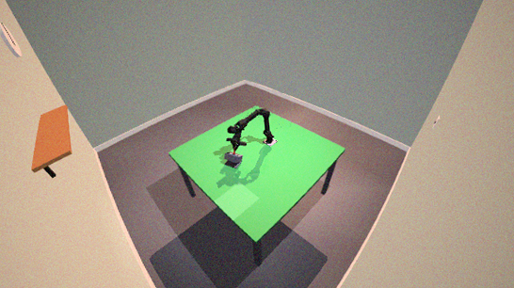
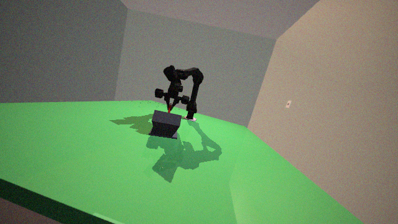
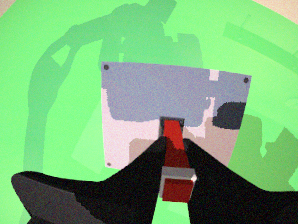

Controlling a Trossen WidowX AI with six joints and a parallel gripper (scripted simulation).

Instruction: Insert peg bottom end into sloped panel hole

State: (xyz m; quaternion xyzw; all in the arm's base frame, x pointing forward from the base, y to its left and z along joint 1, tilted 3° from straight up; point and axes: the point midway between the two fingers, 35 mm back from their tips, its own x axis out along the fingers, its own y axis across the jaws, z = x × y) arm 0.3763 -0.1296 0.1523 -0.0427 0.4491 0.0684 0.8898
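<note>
Right now the sloped panel is 50 mm below my gripper tip and 30 mm ahead of it. Round my gripper tip: red square-sided peg 10 mm behind, 10 mm above.
</note>
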